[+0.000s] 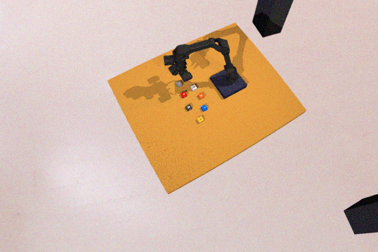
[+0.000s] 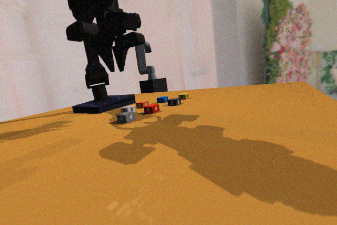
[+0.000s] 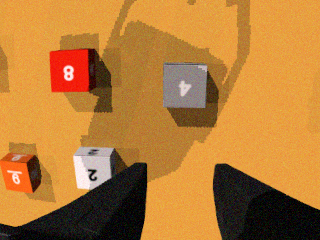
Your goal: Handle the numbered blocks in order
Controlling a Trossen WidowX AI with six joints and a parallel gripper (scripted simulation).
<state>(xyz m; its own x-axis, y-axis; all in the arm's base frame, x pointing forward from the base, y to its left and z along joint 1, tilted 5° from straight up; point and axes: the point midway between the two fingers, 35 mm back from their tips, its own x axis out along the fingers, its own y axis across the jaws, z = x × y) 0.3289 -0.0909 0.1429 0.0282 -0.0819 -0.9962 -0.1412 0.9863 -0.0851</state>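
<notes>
Now: gripper tip 2 cm short of the grey block, 1 cm to the left of it and 11 cm above it. Also, from my gripper tip: red block: 1 cm ahead, 8 cm to the left, 11 cm below; orange block: 9 cm behind, 13 cm to the left, 11 cm below; white block: 7 cm behind, 6 cm to the left, 11 cm below.
</notes>
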